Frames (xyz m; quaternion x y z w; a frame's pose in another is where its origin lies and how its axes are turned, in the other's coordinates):
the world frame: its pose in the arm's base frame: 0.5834 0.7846 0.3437 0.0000 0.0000 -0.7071 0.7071
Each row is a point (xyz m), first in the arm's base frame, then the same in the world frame.
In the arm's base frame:
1: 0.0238 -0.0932 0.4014
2: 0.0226 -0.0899 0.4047
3: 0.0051 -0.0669 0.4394
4: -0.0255 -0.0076 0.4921
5: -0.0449 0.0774 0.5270
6: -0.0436 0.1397 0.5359
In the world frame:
1: 0.8778 -0.5596 0.0577
2: 0.8745 -0.5608 0.0610
3: 0.8515 -0.5783 0.0957
4: 0.7922 -0.6089 0.1484
5: 0.7072 -0.6283 0.1833
6: 0.6449 -0.6270 0.1922

